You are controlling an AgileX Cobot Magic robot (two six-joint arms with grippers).
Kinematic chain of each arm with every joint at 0, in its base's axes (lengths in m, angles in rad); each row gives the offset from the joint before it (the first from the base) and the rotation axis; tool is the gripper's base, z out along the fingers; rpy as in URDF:
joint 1: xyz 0 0 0.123 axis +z
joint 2: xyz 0 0 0 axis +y
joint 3: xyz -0.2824 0 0.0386 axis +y
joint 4: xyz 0.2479 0 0.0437 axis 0.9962 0 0.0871
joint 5: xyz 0 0 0 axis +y
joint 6: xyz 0.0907 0 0.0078 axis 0.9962 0 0.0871
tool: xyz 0 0 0 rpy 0 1.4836 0
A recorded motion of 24 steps. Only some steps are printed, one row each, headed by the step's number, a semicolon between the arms.
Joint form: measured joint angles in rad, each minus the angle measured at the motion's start. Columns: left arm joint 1, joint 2, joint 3, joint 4, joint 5, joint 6; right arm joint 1, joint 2, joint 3, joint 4, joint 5, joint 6.
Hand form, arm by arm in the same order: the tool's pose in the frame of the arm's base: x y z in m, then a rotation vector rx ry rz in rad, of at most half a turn. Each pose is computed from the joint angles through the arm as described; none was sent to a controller.
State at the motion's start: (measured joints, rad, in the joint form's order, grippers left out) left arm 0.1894 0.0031 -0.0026 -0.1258 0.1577 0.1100; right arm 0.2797 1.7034 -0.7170 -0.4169 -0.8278 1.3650
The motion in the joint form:
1: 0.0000 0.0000 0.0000 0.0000 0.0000 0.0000; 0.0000 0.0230 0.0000 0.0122 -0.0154 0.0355
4: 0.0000 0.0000 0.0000 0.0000 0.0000 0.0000; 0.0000 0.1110 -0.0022 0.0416 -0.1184 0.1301
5: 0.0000 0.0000 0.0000 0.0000 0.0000 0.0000; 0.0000 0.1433 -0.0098 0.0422 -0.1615 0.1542
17: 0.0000 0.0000 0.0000 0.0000 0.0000 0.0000; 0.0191 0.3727 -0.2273 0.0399 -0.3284 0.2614
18: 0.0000 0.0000 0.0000 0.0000 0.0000 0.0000; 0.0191 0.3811 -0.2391 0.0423 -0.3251 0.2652
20: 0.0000 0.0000 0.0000 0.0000 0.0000 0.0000; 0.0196 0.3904 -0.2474 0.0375 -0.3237 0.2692
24: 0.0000 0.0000 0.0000 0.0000 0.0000 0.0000; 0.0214 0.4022 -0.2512 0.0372 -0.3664 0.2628
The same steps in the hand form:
1: 0.0558 0.0088 0.1996 -0.1519 1.6348 0.1178; 0.3167 0.1188 0.1988 0.5316 1.7866 1.2683
4: 0.0558 0.0088 0.1996 -0.1519 1.6348 0.1178; 0.3236 0.1211 0.1789 0.6544 1.7534 1.3785
5: 0.0558 0.0088 0.1996 -0.1519 1.6348 0.1178; 0.3266 0.1228 0.1733 0.6720 1.7361 1.4181
17: 0.0558 0.0088 0.1996 -0.1519 1.6348 0.1178; 0.3740 0.1473 0.1527 0.6747 1.6042 1.6263
18: 0.0558 0.0088 0.1996 -0.1519 1.6348 0.1178; 0.3767 0.1479 0.1518 0.6799 1.6019 1.6274
20: 0.0558 0.0088 0.1996 -0.1519 1.6348 0.1178; 0.3782 0.1489 0.1497 0.6799 1.6075 1.6302
24: 0.0558 0.0088 0.1996 -0.1519 1.6348 0.1178; 0.3782 0.1503 0.1496 0.6546 1.5791 1.6552

